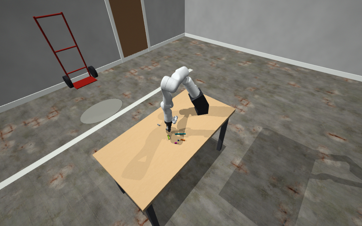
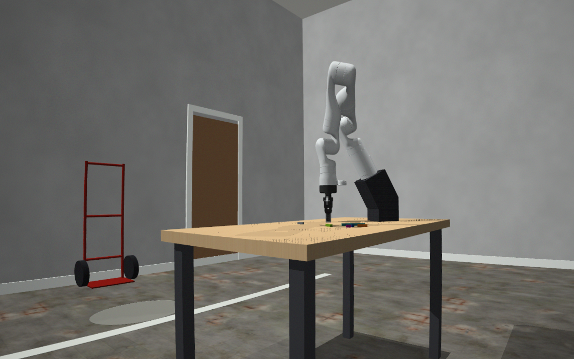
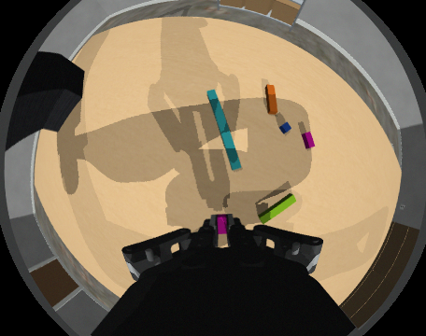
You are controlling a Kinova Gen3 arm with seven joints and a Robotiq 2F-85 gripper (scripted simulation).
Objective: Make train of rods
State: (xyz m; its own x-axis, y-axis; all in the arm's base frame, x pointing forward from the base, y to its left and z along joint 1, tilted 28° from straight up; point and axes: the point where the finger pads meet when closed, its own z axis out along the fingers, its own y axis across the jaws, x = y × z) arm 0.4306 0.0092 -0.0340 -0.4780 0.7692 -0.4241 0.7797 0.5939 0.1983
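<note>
The grey rod is 20 mm ahead of my hand, 150 mm to the right of it and 30 mm below it. Round my hand: turquoise rod 50 mm behind, 90 mm to the left, 30 mm below; then lime rod 50 mm ahead, 40 mm to the left, 30 mm below; then blue rod 20 mm ahead, 130 mm to the left, 30 mm below.
</note>
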